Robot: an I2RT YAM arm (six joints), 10 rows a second.
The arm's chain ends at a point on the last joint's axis. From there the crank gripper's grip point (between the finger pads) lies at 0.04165 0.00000 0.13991 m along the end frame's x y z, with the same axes.
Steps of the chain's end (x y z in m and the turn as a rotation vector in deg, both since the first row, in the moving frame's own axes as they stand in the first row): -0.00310 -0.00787 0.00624 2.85 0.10 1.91; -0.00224 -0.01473 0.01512 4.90 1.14 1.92; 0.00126 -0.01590 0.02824 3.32 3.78 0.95; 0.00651 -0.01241 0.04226 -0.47 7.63 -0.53; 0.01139 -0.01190 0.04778 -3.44 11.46 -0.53
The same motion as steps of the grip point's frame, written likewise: -0.00276 -0.01343 0.00603 2.85 0.10 1.91; 0.00071 -0.02520 0.01381 4.90 1.14 1.92; 0.01045 -0.02315 0.02498 3.32 3.78 0.95; 0.02472 -0.01176 0.03549 -0.47 7.63 -0.53; 0.03838 -0.00432 0.03648 -3.44 11.46 -0.53
